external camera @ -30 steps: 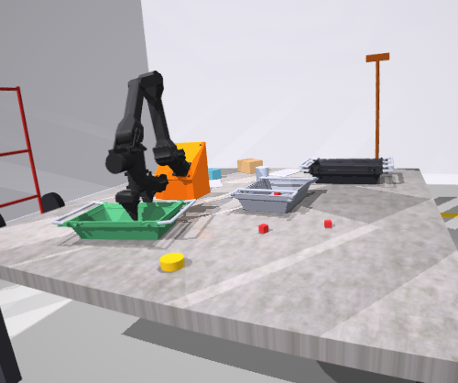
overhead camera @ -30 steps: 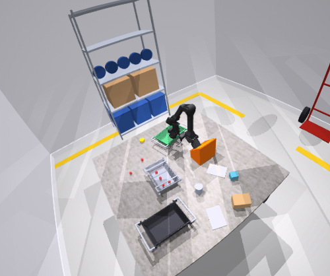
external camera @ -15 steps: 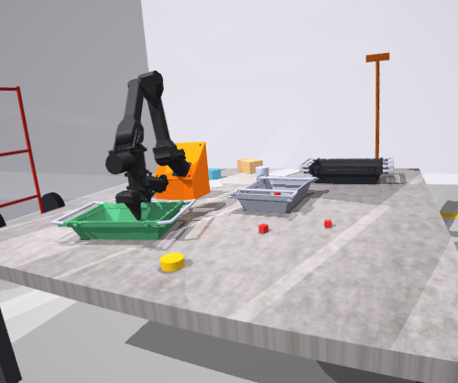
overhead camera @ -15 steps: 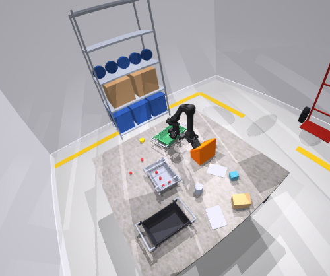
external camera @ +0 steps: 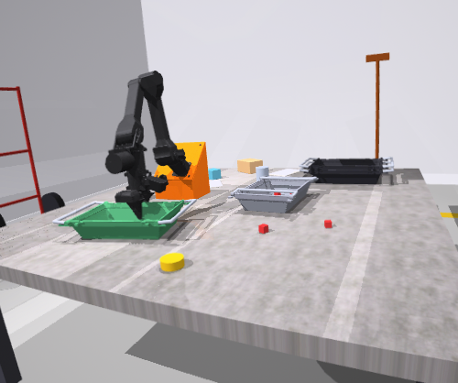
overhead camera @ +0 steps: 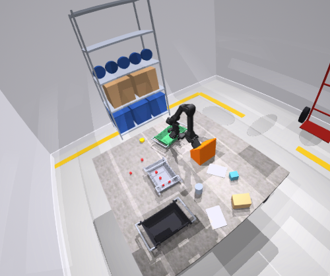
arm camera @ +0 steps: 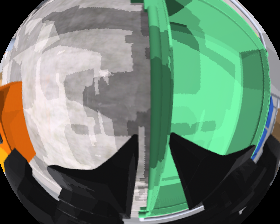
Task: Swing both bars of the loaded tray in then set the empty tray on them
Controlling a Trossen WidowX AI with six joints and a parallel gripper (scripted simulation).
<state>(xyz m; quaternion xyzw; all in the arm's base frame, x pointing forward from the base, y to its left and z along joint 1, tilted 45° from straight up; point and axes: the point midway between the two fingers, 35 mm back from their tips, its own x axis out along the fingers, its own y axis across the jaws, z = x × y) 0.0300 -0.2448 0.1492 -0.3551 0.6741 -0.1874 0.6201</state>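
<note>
The green tray lies 80 mm to the right of my gripper tip, 30 mm above it and 20 mm ahead of it. Round my gripper tip: yellow disc 280 mm ahead, 230 mm to the right; blue cube 640 mm to the left, 100 mm behind, 10 mm above; grey cylinder 560 mm to the left, 190 mm ahead, 20 mm above.
</note>
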